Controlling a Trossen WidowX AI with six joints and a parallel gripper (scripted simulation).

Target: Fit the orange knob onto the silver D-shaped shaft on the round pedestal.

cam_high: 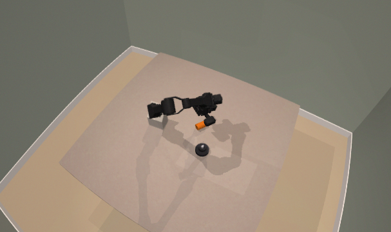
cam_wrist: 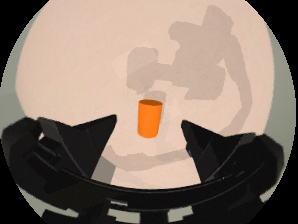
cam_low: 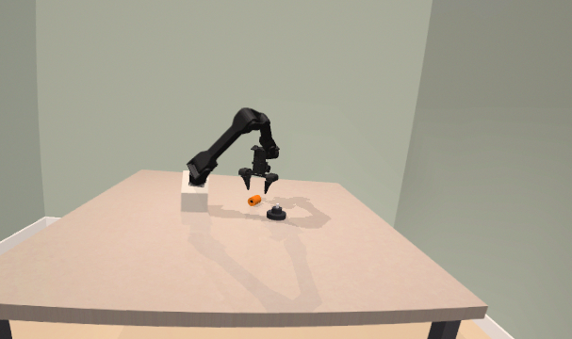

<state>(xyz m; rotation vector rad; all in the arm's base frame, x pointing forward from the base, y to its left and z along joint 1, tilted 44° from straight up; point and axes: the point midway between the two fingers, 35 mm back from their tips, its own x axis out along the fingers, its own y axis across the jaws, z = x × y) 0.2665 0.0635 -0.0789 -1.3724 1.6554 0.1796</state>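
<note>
My gripper tip is 40 mm above the orange knob. From my gripper tip the other things lie so: round pedestal (170 mm to the right, 80 mm ahead, 30 mm below).
</note>
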